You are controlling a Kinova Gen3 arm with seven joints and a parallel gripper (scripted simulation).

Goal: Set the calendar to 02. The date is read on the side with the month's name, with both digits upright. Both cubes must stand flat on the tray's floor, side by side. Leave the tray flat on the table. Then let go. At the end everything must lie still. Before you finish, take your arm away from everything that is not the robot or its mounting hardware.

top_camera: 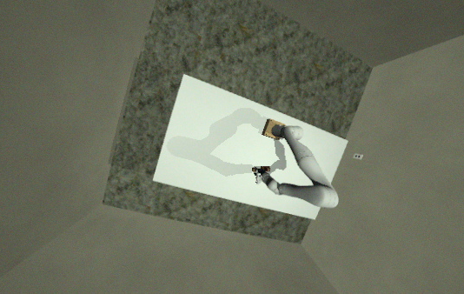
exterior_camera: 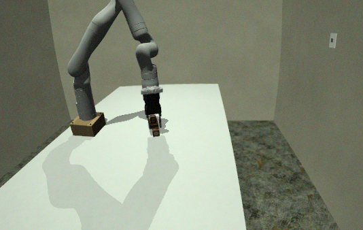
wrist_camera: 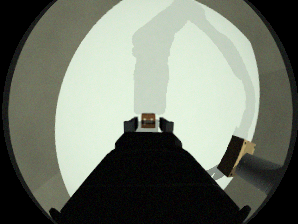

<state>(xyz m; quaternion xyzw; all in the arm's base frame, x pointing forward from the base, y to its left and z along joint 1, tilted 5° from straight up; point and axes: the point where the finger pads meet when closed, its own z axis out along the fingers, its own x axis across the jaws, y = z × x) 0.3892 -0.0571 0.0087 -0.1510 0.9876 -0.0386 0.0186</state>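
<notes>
My gripper is now 4 cm above the brown calendar cube. The rest, counted from my hand: brown tray: 3 cm behind, 11 cm to the left, 5 cm below.
</notes>
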